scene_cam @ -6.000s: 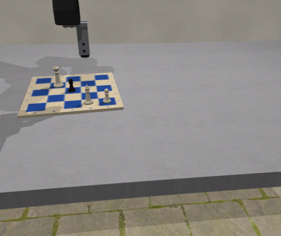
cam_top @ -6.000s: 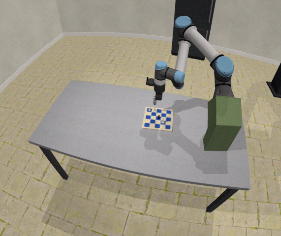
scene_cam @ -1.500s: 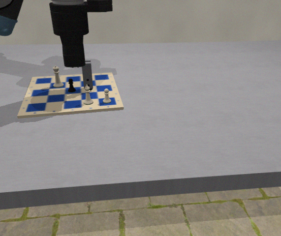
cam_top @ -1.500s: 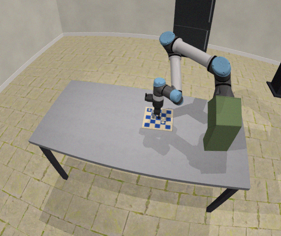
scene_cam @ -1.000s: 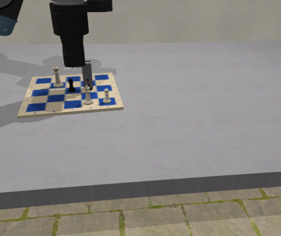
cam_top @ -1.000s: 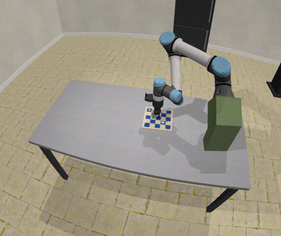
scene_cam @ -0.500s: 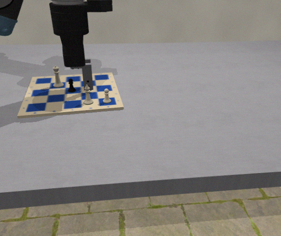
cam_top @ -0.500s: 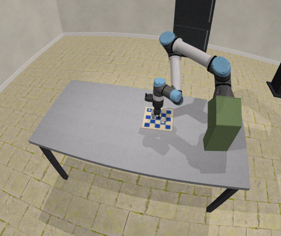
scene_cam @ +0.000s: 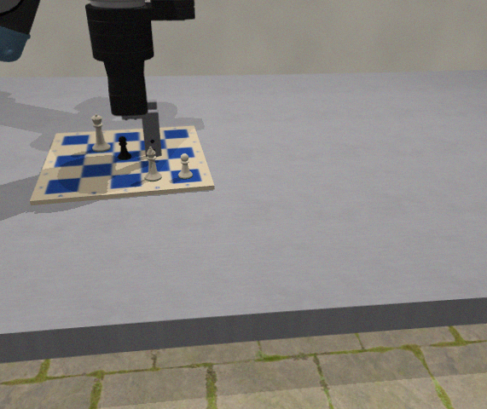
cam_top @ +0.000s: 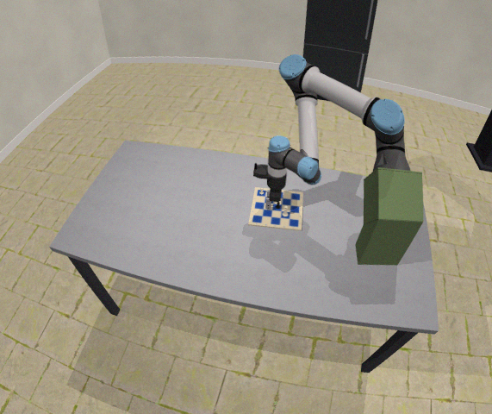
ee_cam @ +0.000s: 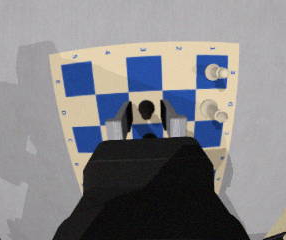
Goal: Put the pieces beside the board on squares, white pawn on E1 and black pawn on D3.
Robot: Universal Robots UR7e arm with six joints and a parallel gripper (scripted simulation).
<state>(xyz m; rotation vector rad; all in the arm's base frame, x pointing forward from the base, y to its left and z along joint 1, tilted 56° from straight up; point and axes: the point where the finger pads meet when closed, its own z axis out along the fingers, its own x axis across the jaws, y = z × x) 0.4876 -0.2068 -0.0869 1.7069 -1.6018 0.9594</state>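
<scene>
The cream chessboard is 40 mm behind my hand and 30 mm below it. The rest, counted from my hand: white bishop: 70 mm to the right; white queen: 70 mm behind, 30 mm to the left; white pawn: 80 mm to the right, 40 mm ahead, 10 mm below.
</scene>
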